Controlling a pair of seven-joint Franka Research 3 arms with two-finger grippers.
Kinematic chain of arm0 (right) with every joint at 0, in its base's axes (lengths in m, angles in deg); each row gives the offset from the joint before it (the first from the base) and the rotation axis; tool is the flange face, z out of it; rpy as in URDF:
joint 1: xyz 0 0 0.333 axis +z
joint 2: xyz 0 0 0 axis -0.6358 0.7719 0
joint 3: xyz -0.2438 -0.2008 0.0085 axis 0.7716 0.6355 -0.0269
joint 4: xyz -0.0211 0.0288 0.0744 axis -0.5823 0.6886 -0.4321
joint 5: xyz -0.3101 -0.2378 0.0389 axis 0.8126 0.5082 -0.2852
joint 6: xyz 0 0 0 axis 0.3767 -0.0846 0.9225
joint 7: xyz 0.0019 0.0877 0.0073 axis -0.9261 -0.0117 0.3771
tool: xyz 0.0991 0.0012 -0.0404 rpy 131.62 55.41 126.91
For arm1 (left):
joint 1: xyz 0 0 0.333 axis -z
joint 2: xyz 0 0 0 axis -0.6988 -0.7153 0
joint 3: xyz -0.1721 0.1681 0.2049 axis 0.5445 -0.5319 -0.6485
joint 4: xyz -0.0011 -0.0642 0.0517 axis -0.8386 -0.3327 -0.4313
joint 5: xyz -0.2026 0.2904 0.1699 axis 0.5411 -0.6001 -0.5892
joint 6: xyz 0 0 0 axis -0.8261 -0.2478 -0.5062
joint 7: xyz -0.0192 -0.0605 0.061 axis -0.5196 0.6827 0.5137
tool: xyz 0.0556 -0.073 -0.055 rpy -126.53 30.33 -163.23
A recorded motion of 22 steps. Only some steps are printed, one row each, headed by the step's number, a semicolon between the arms.
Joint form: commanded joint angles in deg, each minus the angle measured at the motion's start. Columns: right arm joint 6, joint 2, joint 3, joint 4, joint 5, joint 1, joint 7; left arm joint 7, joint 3, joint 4, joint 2, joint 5, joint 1, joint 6.
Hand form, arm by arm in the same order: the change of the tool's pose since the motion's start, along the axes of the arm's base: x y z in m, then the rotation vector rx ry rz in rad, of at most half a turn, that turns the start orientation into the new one. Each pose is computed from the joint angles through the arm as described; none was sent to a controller.
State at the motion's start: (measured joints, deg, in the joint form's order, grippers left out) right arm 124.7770 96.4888 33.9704 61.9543 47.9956 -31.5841 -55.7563; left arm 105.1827 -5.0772 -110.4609 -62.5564 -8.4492 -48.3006 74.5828
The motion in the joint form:
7: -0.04 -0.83 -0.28 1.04 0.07 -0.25 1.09; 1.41 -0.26 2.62 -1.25 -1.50 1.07 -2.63
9: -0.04 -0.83 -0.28 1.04 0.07 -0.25 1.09; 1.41 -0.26 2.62 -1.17 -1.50 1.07 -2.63
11: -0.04 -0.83 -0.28 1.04 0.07 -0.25 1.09; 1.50 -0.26 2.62 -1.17 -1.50 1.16 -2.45
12: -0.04 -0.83 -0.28 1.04 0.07 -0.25 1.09; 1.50 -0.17 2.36 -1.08 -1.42 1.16 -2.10
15: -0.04 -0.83 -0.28 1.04 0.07 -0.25 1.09; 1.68 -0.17 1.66 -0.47 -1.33 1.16 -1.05
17: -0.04 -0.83 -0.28 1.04 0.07 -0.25 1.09; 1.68 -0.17 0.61 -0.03 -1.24 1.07 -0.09
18: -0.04 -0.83 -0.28 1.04 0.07 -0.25 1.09; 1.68 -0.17 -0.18 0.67 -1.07 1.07 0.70
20: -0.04 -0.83 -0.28 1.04 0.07 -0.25 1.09; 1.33 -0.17 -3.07 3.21 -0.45 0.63 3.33
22: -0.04 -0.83 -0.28 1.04 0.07 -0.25 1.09; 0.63 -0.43 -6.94 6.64 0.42 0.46 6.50
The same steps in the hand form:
7: -0.0043 -0.0008 -0.0002 -0.0011 0.0052 0.0189; 0.0044 -0.0040 0.0064 0.0351 0.0054 -0.0039
9: -0.0043 -0.0008 -0.0002 -0.0011 0.0052 0.0189; 0.0043 -0.0040 0.0071 0.0352 0.0041 -0.0038
11: -0.0043 -0.0008 -0.0002 -0.0011 0.0052 0.0189; 0.0043 -0.0050 0.0071 0.0346 0.0009 -0.0039
12: -0.0043 -0.0008 -0.0002 -0.0011 0.0052 0.0189; 0.0035 -0.0060 0.0063 0.0324 -0.0015 -0.0049
15: -0.0043 -0.0008 -0.0002 -0.0011 0.0052 0.0189; 0.0023 -0.0066 0.0068 0.0303 -0.0174 -0.0017
17: -0.0043 -0.0008 -0.0002 -0.0011 0.0052 0.0189; 0.0000 -0.0060 0.0035 0.0298 -0.0228 -0.0004
18: -0.0043 -0.0008 -0.0002 -0.0011 0.0052 0.0189; -0.0023 -0.0063 0.0041 0.0278 -0.0337 0.0005
20: -0.0043 -0.0008 -0.0002 -0.0011 0.0052 0.0189; -0.0098 -0.0032 0.0058 0.0196 -0.0676 0.0061
22: -0.0043 -0.0008 -0.0002 -0.0011 0.0052 0.0189; -0.0213 0.0005 0.0074 0.0104 -0.1073 0.0083

